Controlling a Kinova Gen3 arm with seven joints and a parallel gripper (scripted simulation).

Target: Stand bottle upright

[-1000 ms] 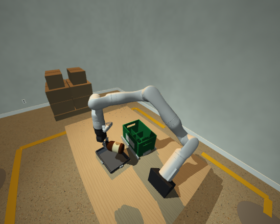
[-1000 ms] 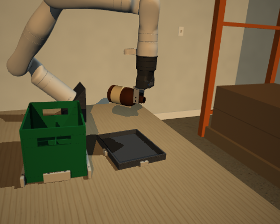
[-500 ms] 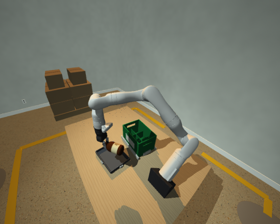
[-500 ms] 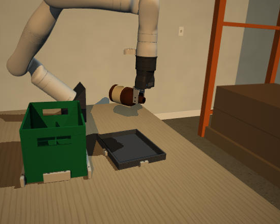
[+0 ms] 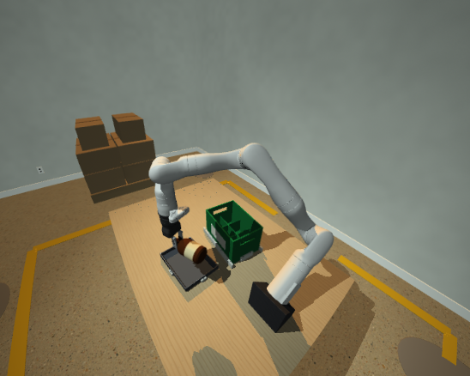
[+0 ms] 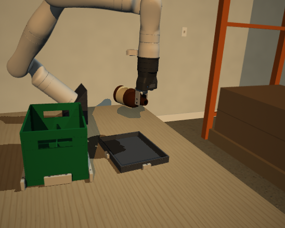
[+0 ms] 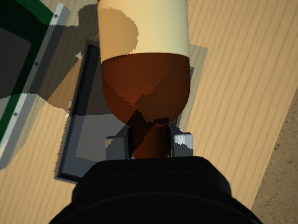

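My hand is 5 cm past the brown bottle, 2 cm to the left of it and 1 cm above it. Also, from my hand: dark tray (2 cm ahead, 4 cm to the right, 19 cm below); then green crate (4 cm ahead, 31 cm to the right, 12 cm below).
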